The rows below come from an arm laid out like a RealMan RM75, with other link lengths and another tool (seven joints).
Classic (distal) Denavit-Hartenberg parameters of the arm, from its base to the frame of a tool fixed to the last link. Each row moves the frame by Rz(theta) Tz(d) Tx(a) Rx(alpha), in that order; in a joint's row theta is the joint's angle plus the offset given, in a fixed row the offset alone. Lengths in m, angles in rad.
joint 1: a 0  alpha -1.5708  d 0.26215  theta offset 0
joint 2: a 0  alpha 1.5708  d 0  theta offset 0
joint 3: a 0  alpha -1.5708  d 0.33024  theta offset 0
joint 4: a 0  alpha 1.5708  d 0  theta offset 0
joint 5: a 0  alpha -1.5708  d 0.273  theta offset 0
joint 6: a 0  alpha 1.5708  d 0  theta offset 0
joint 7: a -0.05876  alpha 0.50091  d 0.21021  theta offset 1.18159
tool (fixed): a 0  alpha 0  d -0.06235  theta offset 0
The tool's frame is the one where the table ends.
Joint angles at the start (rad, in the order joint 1, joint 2, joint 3, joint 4, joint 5, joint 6, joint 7): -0.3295 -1.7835 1.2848 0.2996 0.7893 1.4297 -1.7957
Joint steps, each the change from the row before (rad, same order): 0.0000 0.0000 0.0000 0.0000 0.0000 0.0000 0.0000; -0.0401 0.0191 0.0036 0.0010 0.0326 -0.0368 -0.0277; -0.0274 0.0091 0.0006 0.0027 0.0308 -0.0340 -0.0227; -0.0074 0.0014 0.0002 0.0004 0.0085 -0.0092 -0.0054; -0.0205 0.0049 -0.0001 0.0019 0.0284 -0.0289 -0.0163; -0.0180 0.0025 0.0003 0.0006 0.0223 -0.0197 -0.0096; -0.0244 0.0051 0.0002 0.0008 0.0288 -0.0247 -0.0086
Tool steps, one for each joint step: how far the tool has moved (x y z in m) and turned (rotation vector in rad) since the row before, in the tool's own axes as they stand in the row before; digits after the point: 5 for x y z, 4 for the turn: 0.00000 0.00000 0.00000 0.0000 0.0000 0.0000; 0.00557 -0.00600 0.01862 -0.0271 -0.0204 0.0264; 0.00269 -0.00269 0.01249 -0.0173 -0.0225 0.0200; 0.00059 -0.00019 0.00330 -0.0046 -0.0060 0.0053; 0.00136 -0.00142 0.00887 -0.0129 -0.0204 0.0189; 0.00180 -0.00011 0.00778 -0.0125 -0.0113 0.0160; 0.00327 -0.00170 0.01065 -0.0154 -0.0108 0.0266
